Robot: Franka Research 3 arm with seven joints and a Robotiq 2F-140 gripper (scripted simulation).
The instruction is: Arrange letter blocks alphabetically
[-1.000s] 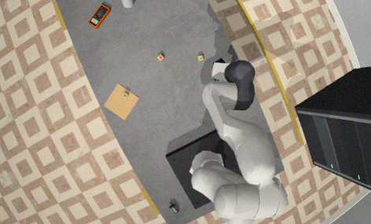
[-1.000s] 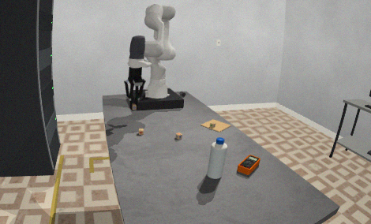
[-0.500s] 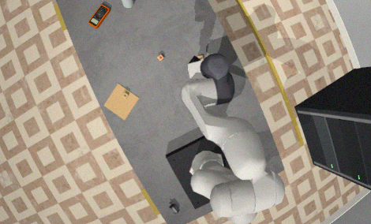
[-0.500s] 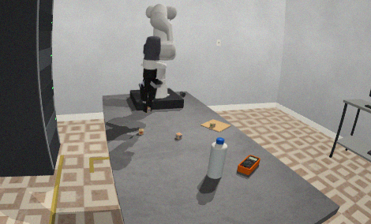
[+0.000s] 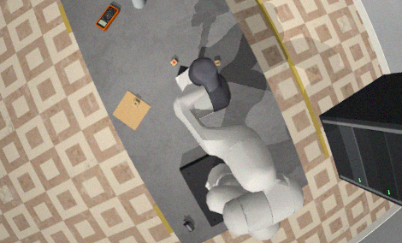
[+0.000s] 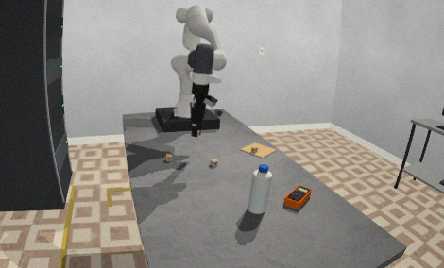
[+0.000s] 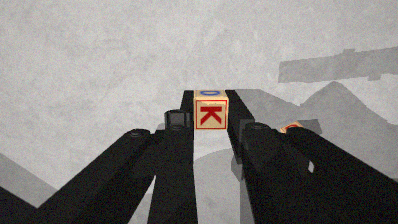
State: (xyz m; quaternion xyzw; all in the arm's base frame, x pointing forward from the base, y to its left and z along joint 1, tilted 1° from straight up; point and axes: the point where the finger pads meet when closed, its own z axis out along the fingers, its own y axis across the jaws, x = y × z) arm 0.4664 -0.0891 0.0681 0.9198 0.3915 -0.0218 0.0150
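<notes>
Now: the tan mat 33 cm to the left of my hand, 13 cm below it and 2 cm ahead of it. From my hand the other things lie so: white bottle (51 cm ahead, 7 cm to the left, 5 cm below); then red k block (2 cm below).
</notes>
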